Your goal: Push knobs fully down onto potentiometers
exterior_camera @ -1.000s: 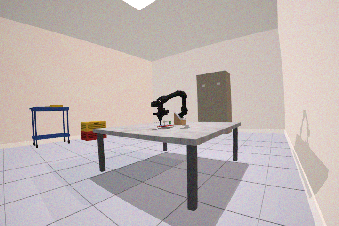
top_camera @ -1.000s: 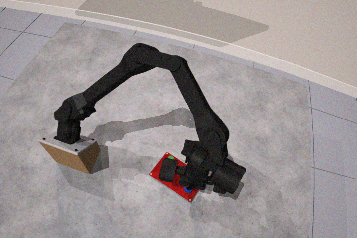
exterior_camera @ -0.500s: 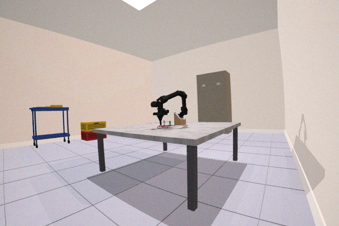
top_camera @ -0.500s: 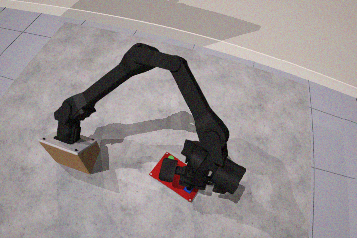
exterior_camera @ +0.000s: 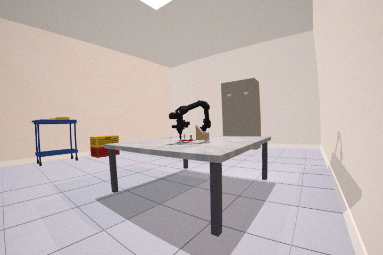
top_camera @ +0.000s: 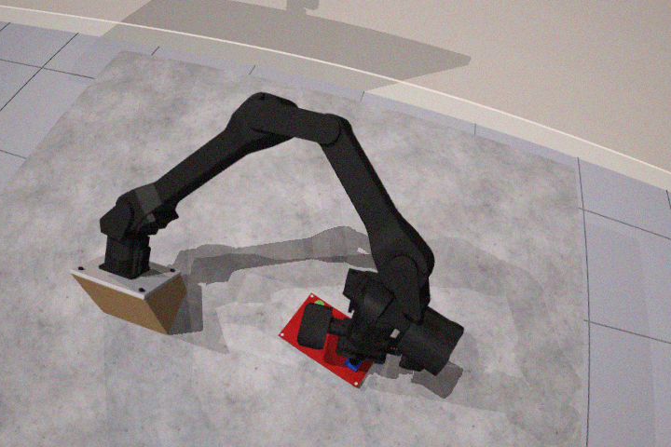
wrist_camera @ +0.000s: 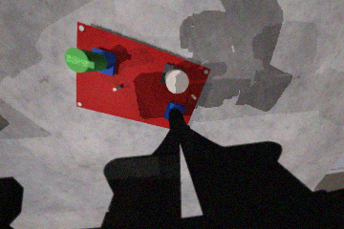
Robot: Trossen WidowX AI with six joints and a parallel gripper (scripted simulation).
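Right now my gripper tip is 20 mm above the black knob. Also, from my gripper tip: green knob (80 mm behind, 60 mm to the left, 10 mm below).
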